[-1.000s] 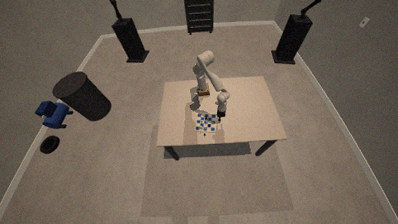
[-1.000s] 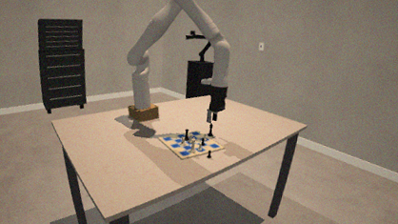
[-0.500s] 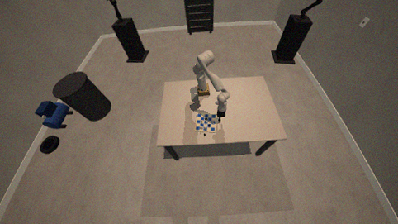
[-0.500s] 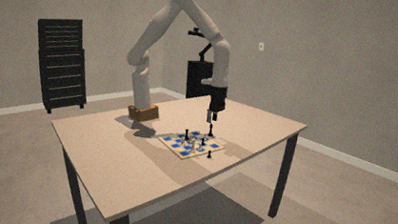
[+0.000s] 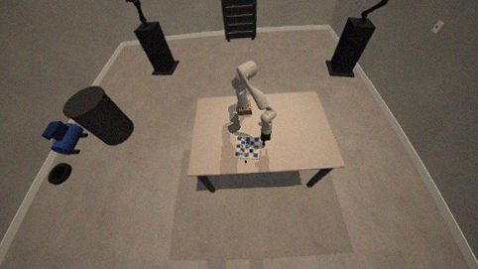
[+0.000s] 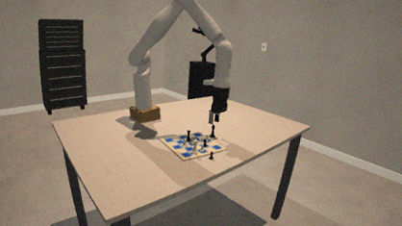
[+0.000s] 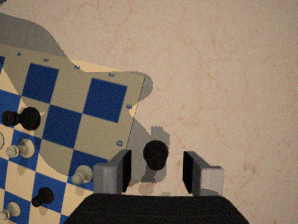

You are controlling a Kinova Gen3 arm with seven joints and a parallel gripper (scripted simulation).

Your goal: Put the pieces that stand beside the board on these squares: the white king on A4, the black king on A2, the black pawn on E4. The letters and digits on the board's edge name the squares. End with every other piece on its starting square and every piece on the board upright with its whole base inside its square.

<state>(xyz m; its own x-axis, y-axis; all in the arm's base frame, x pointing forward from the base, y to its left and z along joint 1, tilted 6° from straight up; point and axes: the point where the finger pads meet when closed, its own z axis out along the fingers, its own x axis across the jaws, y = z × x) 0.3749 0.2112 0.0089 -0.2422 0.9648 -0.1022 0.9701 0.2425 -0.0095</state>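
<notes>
The black king is 6 cm below my hand. Round my hand: white king: 12 cm ahead, 18 cm to the right, 5 cm below; then blue-and-cream chessboard: 4 cm ahead, 14 cm to the right, 9 cm below.
</notes>
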